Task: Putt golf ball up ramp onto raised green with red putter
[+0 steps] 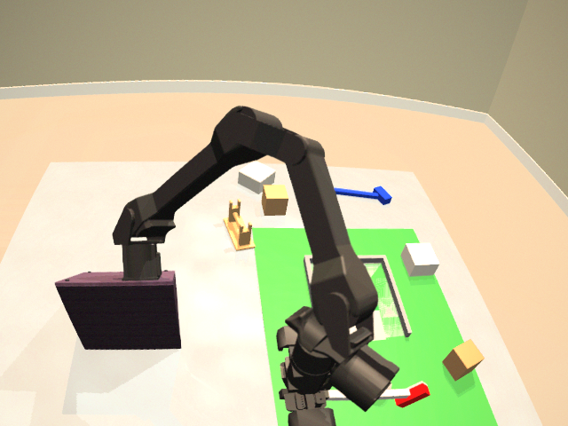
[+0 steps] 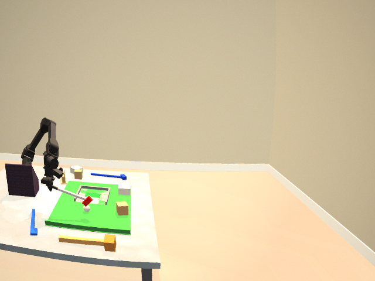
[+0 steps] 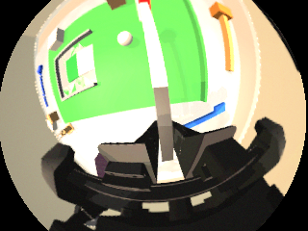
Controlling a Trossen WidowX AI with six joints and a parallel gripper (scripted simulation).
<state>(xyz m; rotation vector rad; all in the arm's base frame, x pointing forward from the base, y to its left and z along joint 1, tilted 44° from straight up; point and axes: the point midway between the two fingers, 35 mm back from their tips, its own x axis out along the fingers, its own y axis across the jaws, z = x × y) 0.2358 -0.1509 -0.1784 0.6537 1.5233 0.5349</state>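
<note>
The red putter lies 120 mm ahead of my gripper tip and 10 mm to the right of it. The rest, counted from my gripper tip: mat 240 mm ahead, 170 mm to the left, 130 mm below; then blue putter 690 mm to the left, 340 mm ahead, 120 mm below; then white golf ball 210 mm ahead, 110 mm below, 40 mm to the left.
</note>
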